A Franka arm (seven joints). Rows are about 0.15 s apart.
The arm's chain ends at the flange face. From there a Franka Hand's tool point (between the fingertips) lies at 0.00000 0.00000 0.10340 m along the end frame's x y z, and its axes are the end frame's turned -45 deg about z.
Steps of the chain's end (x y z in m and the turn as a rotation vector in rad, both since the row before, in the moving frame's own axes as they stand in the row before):
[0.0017, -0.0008, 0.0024, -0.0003, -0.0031, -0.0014]
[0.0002, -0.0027, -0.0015, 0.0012, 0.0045, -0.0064]
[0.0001, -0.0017, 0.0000, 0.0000, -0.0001, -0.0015]
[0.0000, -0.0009, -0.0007, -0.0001, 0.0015, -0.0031]
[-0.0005, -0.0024, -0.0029, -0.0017, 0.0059, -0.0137]
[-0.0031, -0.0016, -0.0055, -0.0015, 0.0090, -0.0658]
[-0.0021, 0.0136, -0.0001, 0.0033, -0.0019, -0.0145]
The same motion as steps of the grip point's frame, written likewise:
[0.0015, 0.0004, 0.0024, 0.0020, -0.0024, -0.0014]
[0.0025, -0.0015, -0.0015, -0.0023, 0.0040, -0.0064]
[0.0013, -0.0011, 0.0000, 0.0001, -0.0001, -0.0015]
[0.0007, -0.0005, -0.0007, -0.0011, 0.0010, -0.0031]
[0.0017, -0.0015, -0.0029, -0.0054, 0.0030, -0.0137]
[-0.0005, -0.0026, -0.0055, -0.0074, 0.0053, -0.0658]
[-0.0110, 0.0078, -0.0001, 0.0037, 0.0010, -0.0145]

